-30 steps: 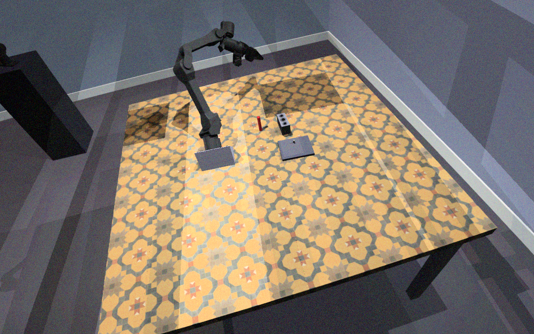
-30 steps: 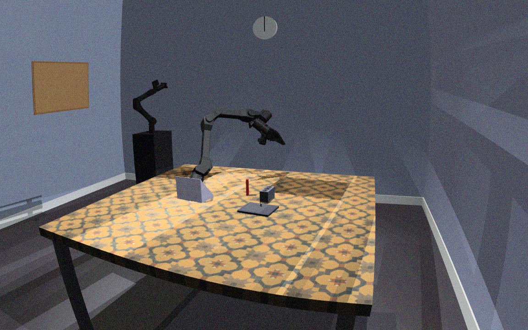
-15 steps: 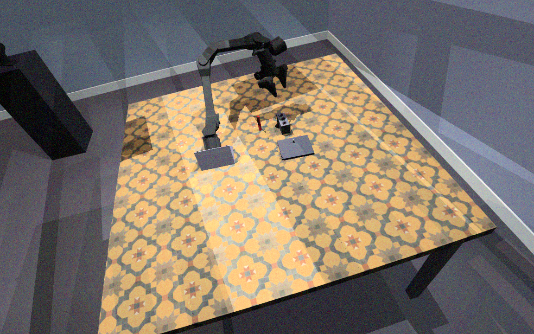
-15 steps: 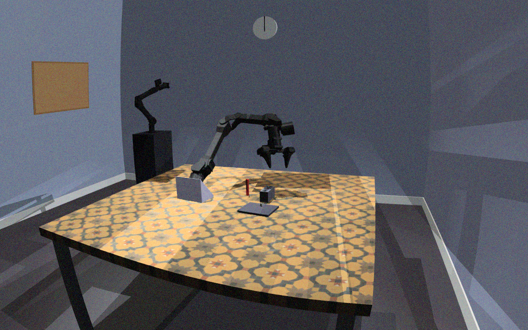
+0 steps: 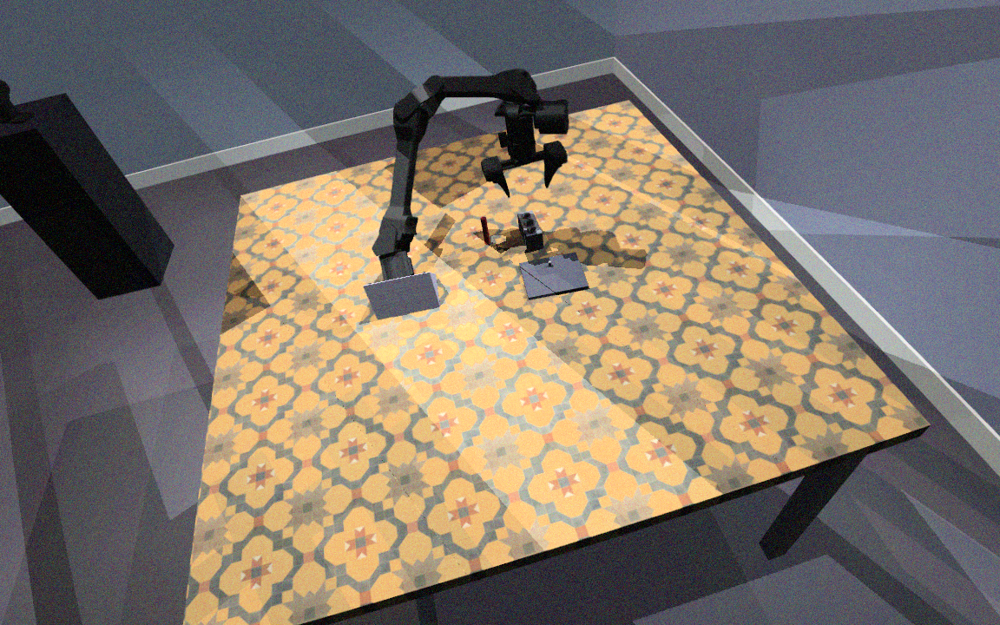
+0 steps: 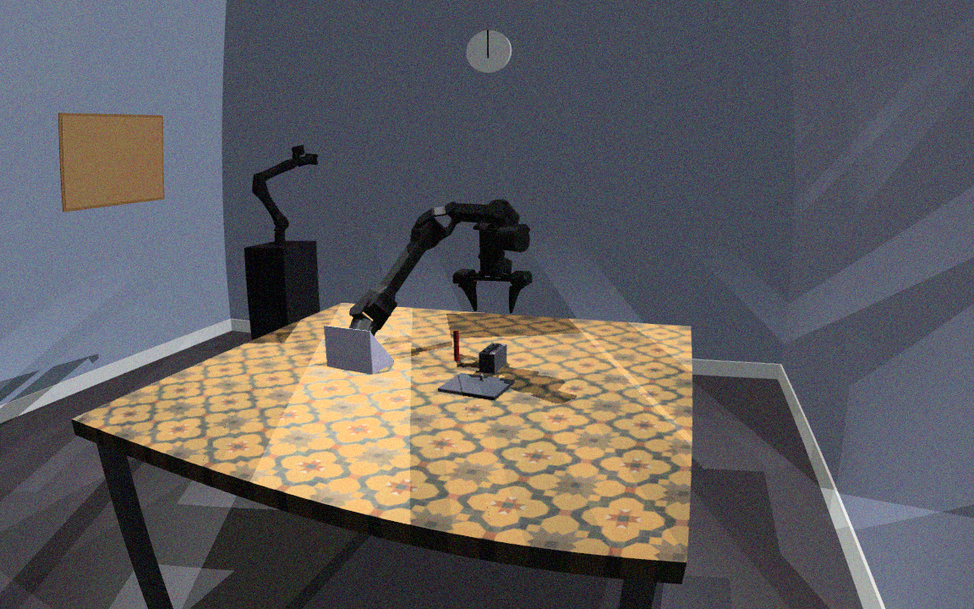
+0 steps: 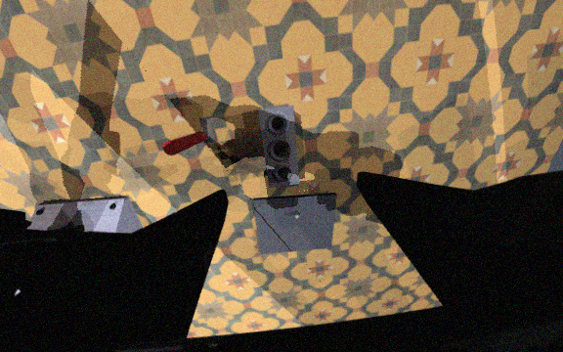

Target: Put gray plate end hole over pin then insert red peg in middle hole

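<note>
Right now my gripper tip is 110 mm above the gray plate. From my gripper tip the other things lie so: red peg: 110 mm behind, 100 mm below, 20 mm to the left; then flat square base: 140 mm below, 130 mm to the right, 10 mm ahead.
</note>
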